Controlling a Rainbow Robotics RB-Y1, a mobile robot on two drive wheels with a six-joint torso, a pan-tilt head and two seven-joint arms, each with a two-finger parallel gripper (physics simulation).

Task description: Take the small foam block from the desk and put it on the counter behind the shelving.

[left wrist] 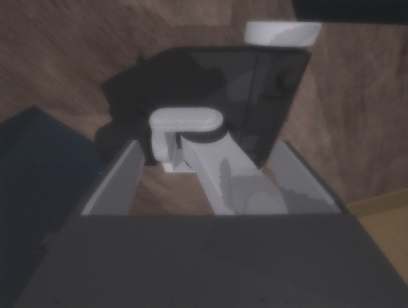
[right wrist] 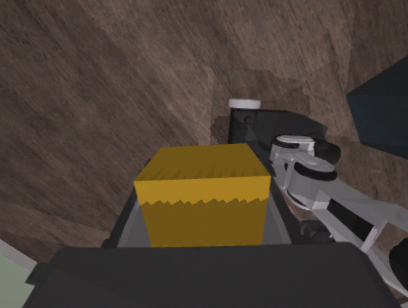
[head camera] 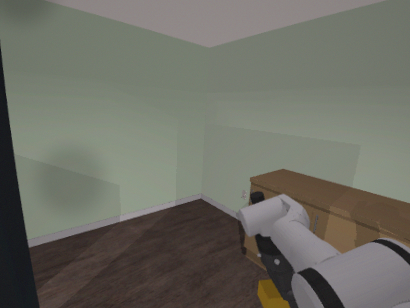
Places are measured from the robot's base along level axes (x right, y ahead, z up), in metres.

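Where they show: left gripper, fingertip midpoint: [left wrist: 207, 149] [right wrist: 302, 214]; right gripper, fingertip midpoint: [right wrist: 204, 165] [head camera: 288, 299].
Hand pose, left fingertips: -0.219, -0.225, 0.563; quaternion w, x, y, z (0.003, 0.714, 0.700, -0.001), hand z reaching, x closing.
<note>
After its pixels a point has its place, as x, y, z.
A yellow foam block [head camera: 271, 294] {0.208, 0.269, 1.083} [right wrist: 204, 200] {0.272, 0.293, 1.083} is held between the fingers of my right gripper [right wrist: 204, 165] {0.269, 0.291, 1.041}, above the floor. In the head camera the block shows at the bottom edge, below my right arm, and the fingers there are mostly hidden. My left gripper [left wrist: 207, 149] {-0.219, -0.225, 0.563} is open, its two fingers wide apart with no object held; my own base and torso show beyond it. A wooden counter [head camera: 283, 176] {0.906, 1.773, 0.911} with cabinet doors stands along the wall at the right in the head camera, partly hidden by my right arm. The desk does not show in the head camera.
A dark upright panel [head camera: 12, 200] {-0.651, 0.569, 1.162} runs down the left edge of the head camera. A dark blue object [left wrist: 40, 165] {0.142, -0.919, 0.248} [right wrist: 385, 110] {0.272, -0.821, 0.250} stands near my base. A tan edge [left wrist: 387, 220] {0.894, 1.282, 0.219} shows at the right of the left wrist view. Green walls [head camera: 125, 125] {-0.848, 2.457, 1.274} meet in a corner behind the dark wood floor [head camera: 150, 250] {-0.416, 1.826, 0.001}.
</note>
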